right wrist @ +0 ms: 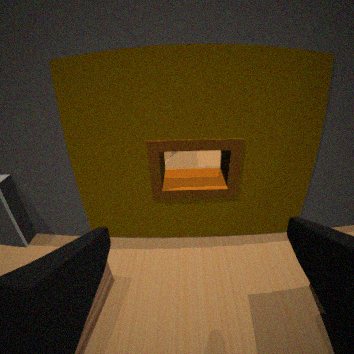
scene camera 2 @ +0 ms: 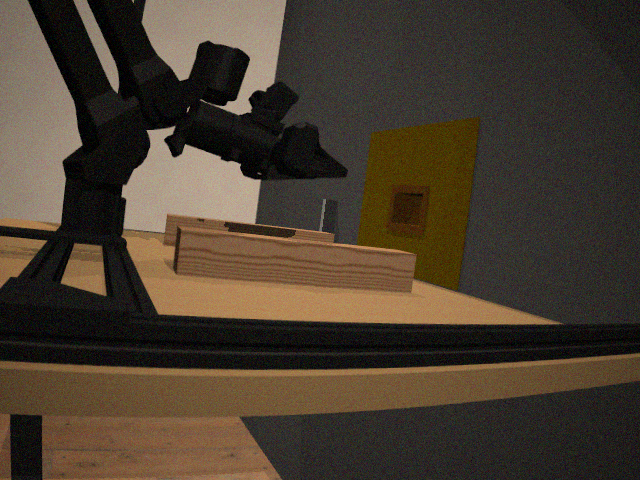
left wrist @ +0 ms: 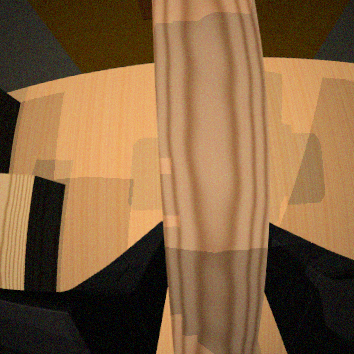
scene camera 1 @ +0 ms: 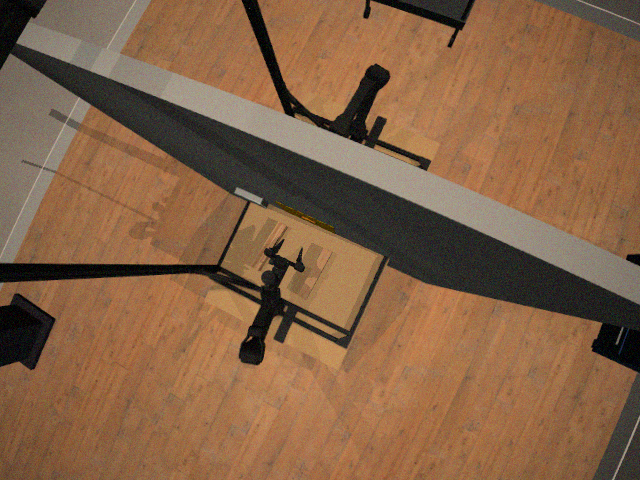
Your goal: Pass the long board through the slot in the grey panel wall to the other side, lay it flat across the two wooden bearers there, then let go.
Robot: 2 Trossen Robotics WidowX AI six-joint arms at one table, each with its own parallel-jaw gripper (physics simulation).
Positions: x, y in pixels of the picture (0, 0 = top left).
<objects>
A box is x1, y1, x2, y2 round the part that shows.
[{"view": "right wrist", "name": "my right gripper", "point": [199, 232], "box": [0, 216, 353, 353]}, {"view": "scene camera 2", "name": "my right gripper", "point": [330, 174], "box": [217, 81, 347, 179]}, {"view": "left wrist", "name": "my left gripper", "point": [208, 227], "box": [0, 220, 353, 353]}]
</objects>
